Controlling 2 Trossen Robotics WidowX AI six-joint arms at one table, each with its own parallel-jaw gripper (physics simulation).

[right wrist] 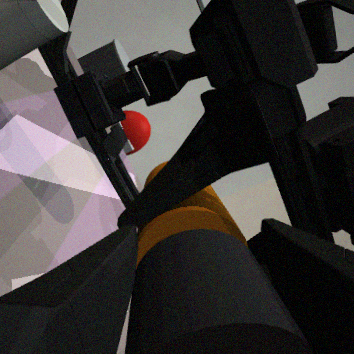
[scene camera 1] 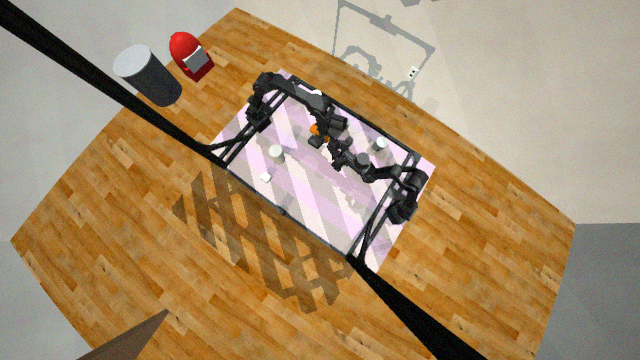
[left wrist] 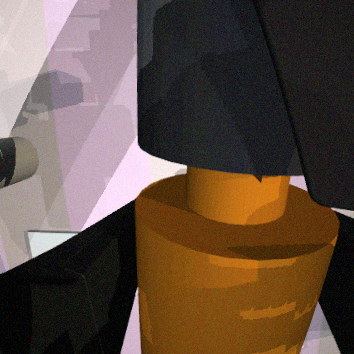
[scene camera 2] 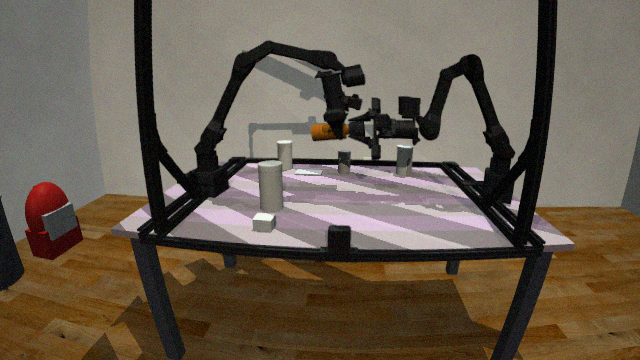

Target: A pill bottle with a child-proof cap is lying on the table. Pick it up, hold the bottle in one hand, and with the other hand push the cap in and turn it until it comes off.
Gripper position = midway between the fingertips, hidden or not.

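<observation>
Scene camera 2 shows my left gripper (scene camera 2: 341, 138) and my right gripper (scene camera 2: 348, 128). The left wrist view shows a flat white card (left wrist: 40, 240), which rests on the table, together with an orange pill bottle (left wrist: 219, 255), a dark cap (left wrist: 208, 97) and my left gripper (left wrist: 219, 209). Visible in the right wrist view: the orange pill bottle (right wrist: 204, 209), the dark cap (right wrist: 201, 283) and my left gripper (right wrist: 146, 267). The right wrist view does not show the flat white card, hidden by my right gripper.
</observation>
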